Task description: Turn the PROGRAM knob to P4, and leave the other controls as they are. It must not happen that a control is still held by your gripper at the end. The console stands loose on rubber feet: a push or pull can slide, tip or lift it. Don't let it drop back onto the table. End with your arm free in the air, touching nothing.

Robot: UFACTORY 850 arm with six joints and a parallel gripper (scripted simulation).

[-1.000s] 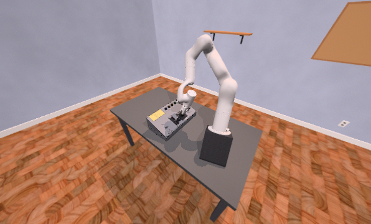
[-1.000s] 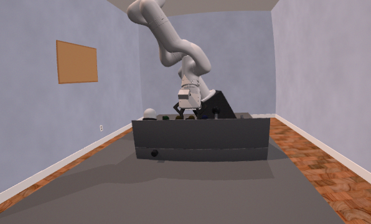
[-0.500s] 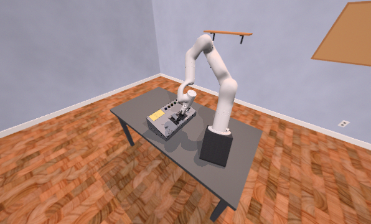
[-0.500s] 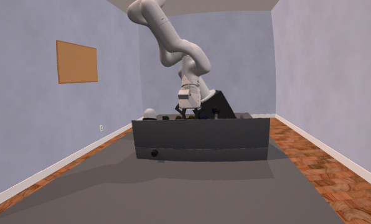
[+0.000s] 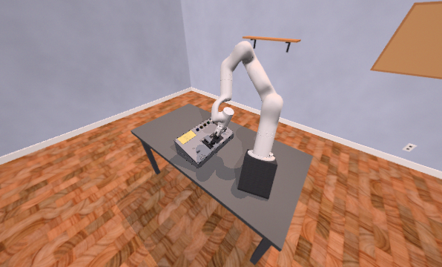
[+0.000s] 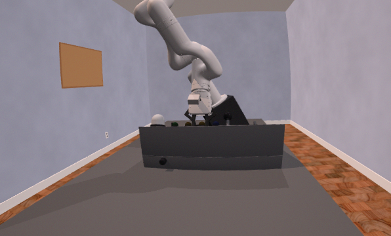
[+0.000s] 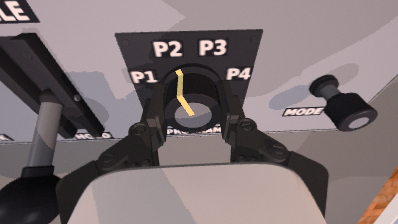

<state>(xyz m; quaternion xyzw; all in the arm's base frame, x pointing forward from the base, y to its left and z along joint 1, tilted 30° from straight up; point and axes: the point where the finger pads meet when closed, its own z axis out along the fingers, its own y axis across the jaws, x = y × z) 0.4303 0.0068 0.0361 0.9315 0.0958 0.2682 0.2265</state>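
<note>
My hand is 3 cm short of the grey console, 6 cm to the right of it and 3 cm above it. Round my hand: mode knob 1 cm ahead, 12 cm to the right; black ball-ended lever 3 cm behind, 12 cm to the left, 1 cm above; check toggle 2 cm behind, 24 cm to the left, 1 cm below.
</note>
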